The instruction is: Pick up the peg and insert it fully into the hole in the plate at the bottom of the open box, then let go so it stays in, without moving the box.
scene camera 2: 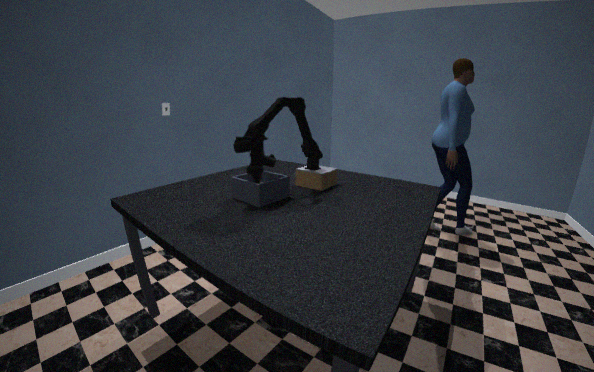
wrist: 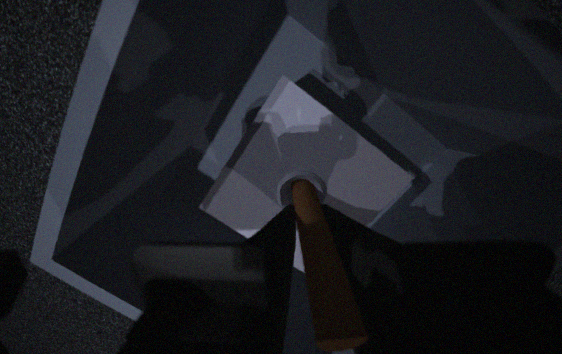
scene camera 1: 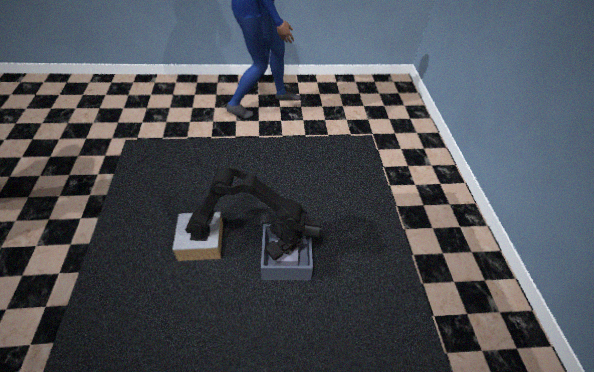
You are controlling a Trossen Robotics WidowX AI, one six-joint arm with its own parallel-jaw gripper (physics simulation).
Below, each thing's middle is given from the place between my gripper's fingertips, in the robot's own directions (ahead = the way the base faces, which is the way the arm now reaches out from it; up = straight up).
I see my gripper 10 mm past the grey-blue box [scene camera 1: 269,271], 10 mm to the right of it and 10 mm above it. From my hand the other things lie so: pale square plate [wrist: 293,136] (10 mm behind, 10 mm to the left, 30 mm below); then orange-brown peg [wrist: 335,314] (30 mm above).
